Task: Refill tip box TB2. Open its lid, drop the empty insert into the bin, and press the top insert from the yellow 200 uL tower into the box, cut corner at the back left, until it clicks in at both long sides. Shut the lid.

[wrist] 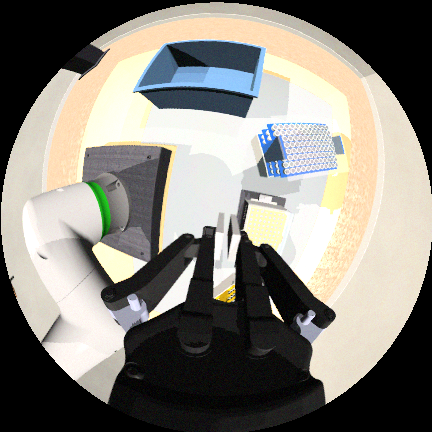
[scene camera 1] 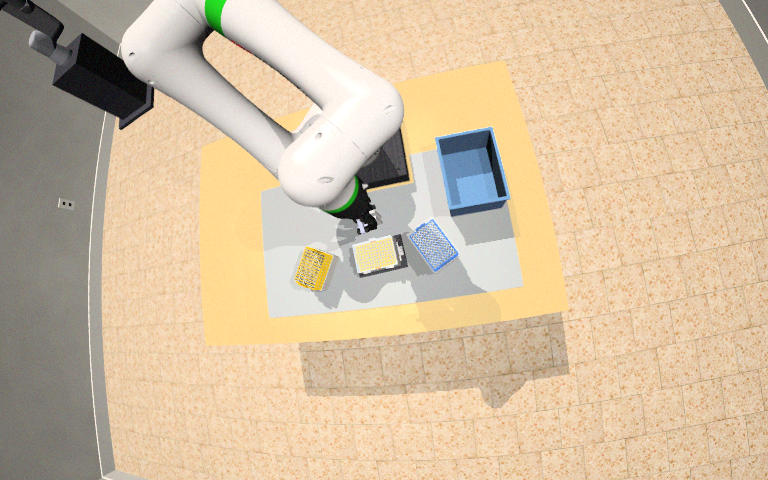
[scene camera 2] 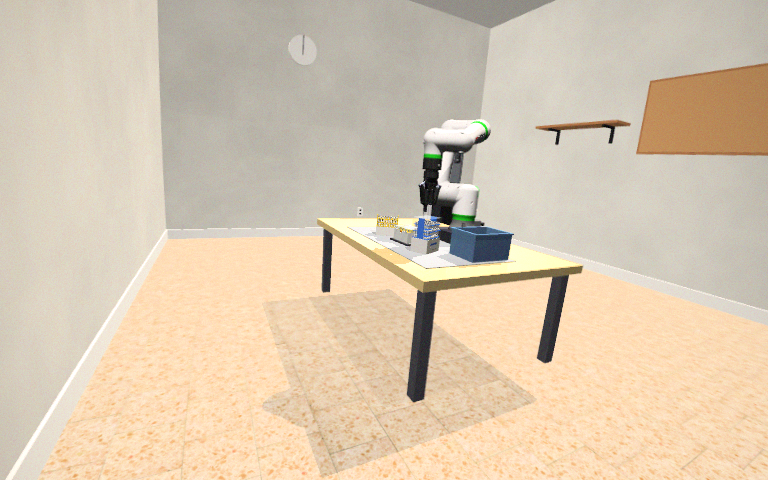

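Tip box TB2 [scene camera 1: 376,255] [scene camera 2: 403,236] [wrist: 265,225] sits in a dark holder in the middle of the mat. Yellow tips show through its pale top, and the lid looks down; whether it is fully latched cannot be told. The yellow tower [scene camera 1: 313,268] [scene camera 2: 387,221] stands left of it. In the wrist view, part of the yellow tower [wrist: 229,294] shows behind the fingers. My gripper [scene camera 1: 365,227] [scene camera 2: 428,211] [wrist: 225,223] is shut, its pads nearly together with nothing visible between them. It hangs above the mat, behind the box. The blue bin [scene camera 1: 480,204] [scene camera 2: 481,247] [wrist: 200,101] stands back right; no insert can be made out inside.
A blue tower [scene camera 1: 433,245] [scene camera 2: 427,228] [wrist: 307,147] stands close to the box's right, between it and the bin. The robot's dark base plate [scene camera 1: 391,165] [wrist: 145,172] lies behind the mat. The grey mat [scene camera 1: 283,302] lies on the yellow table [scene camera 1: 232,316].
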